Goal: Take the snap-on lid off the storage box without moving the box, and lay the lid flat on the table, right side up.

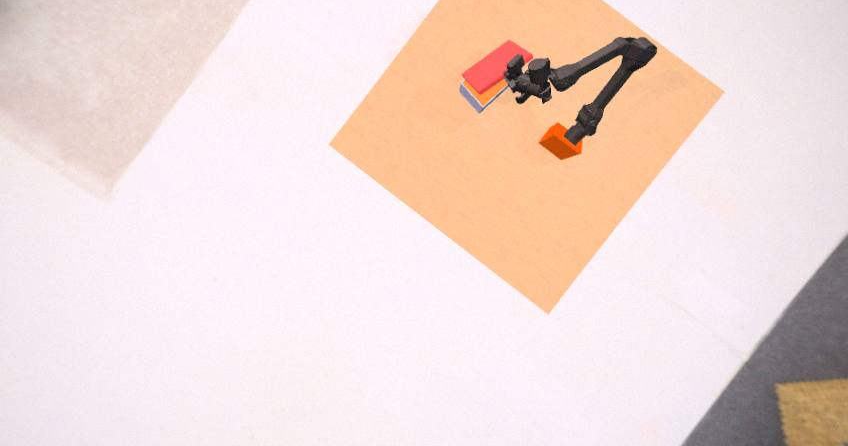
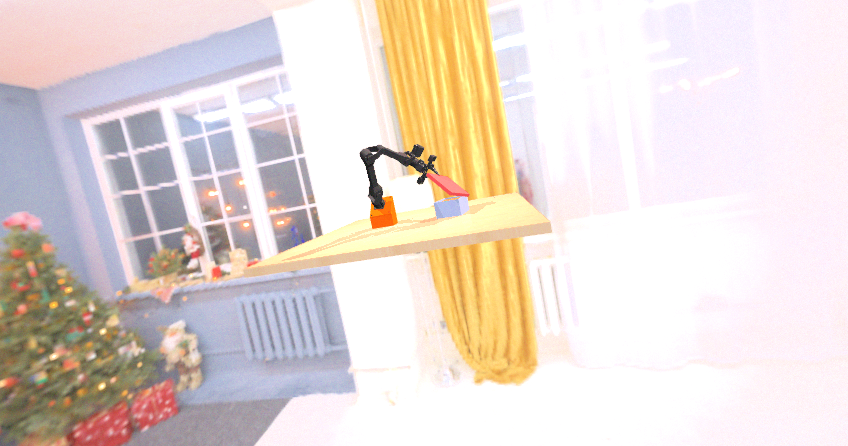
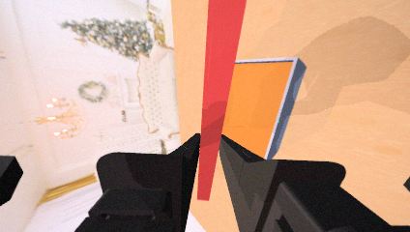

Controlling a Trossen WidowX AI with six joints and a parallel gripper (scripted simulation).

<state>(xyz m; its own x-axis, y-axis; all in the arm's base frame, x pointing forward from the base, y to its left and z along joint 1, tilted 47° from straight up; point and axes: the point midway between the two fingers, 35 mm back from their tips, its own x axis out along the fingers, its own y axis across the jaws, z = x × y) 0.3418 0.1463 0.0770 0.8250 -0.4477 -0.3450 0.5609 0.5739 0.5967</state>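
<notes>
Now: the red lid 60 mm ahead of my gripper tip, 50 mm below it and 30 mm to the right of it. Also, from my gripper tip: storage box 180 mm below, 50 mm ahead.
</notes>
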